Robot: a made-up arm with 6 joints. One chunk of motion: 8 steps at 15 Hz.
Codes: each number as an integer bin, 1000 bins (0 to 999) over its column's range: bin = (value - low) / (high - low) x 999, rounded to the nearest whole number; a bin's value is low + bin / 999 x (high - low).
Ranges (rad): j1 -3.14..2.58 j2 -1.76..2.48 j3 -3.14..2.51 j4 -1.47..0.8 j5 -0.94..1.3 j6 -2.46..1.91
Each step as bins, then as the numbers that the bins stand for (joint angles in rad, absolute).
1 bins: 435 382 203 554 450 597
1 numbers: -0.6493 -0.1387 -1.9919 -0.2112 0.0690 0.1515
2 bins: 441 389 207 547 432 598
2 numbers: -0.6150 -0.1090 -1.9693 -0.2271 0.0286 0.1559
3 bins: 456 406 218 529 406 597
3 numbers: -0.5291 -0.0368 -1.9071 -0.2680 -0.0296 0.1515
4 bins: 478 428 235 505 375 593
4 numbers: -0.4031 0.0565 -1.8109 -0.3225 -0.0992 0.1340
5 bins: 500 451 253 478 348 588
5 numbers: -0.2771 0.1542 -1.7091 -0.3839 -0.1597 0.1121
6 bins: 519 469 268 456 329 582
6 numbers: -0.1683 0.2306 -1.6243 -0.4338 -0.2023 0.0859
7 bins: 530 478 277 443 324 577
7 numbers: -0.1054 0.2687 -1.5734 -0.4634 -0.2135 0.0640
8 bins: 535 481 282 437 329 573
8 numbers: -0.0767 0.2815 -1.5451 -0.4770 -0.2023 0.0465
